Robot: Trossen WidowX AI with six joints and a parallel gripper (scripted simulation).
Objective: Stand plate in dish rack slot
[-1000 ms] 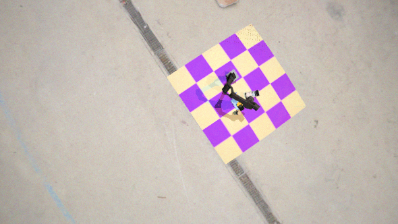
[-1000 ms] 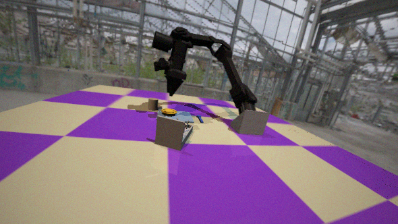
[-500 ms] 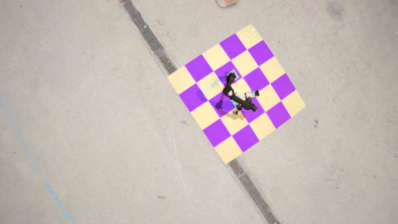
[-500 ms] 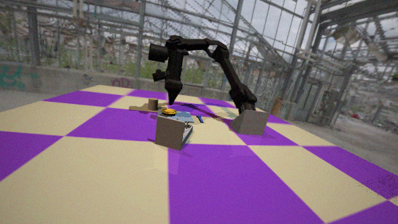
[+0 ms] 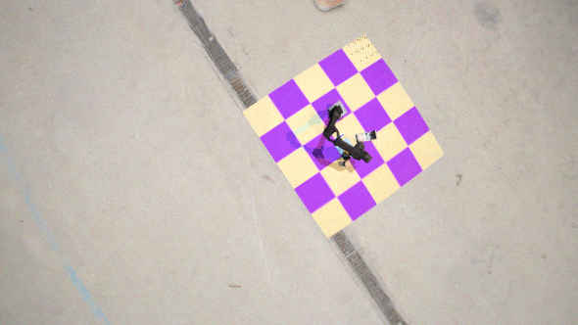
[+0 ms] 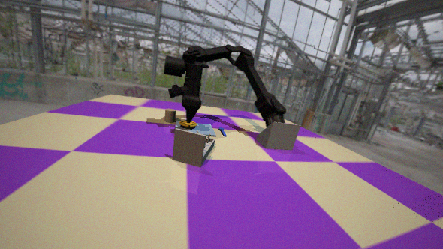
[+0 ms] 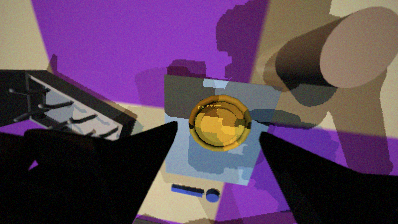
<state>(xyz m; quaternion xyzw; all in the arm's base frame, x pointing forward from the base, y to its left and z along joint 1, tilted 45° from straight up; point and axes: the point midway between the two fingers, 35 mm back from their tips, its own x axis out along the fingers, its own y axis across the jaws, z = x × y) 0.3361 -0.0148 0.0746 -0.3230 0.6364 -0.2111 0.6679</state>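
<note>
Right now my gripper tip is 20 mm above the plate. The rest, counted from my gripper tip: dish rack: 190 mm to the left, 50 mm behind, 10 mm below; mat: 30 mm below, 30 mm behind; blue spoon: 140 mm behind, 30 mm below, 10 mm to the right.
</note>
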